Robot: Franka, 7 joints.
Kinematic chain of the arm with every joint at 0, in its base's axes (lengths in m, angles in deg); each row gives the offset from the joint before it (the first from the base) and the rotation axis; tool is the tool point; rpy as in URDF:
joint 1: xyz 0 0 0.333 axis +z
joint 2: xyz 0 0 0 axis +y
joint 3: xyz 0 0 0.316 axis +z
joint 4: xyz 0.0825 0 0 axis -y
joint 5: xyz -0.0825 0 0.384 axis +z
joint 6: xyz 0 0 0 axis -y
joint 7: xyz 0.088 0 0 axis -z
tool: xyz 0 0 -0.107 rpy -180 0 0
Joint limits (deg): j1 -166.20..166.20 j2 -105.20..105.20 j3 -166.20..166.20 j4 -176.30..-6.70 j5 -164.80..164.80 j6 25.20..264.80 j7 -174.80..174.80
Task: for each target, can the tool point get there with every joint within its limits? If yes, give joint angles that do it. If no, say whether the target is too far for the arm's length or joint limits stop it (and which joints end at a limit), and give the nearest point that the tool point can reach.
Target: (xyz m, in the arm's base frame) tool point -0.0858 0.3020 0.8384
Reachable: yes | joints 4.55 -81.91 31.79 -120.65 -11.40 146.05 -9.91
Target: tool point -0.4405 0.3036 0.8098
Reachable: yes | joints 38.48 -2.38 112.01 -69.29 -38.33 90.70 53.66
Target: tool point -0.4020 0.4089 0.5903
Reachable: yes | joints 37.09 19.57 112.12 -113.65 -112.71 107.58 -24.61
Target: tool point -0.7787 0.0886 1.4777
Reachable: no: too far | nearest point -0.4815 0.0548 1.0409 | short by 0.529 m
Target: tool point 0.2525 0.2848 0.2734
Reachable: yes | joints 125.37 -79.46 -110.27 -160.33 -64.16 185.63 96.77
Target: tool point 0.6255 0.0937 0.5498
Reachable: yes | joints 72.48 14.09 -70.72 -102.39 67.32 133.02 27.11
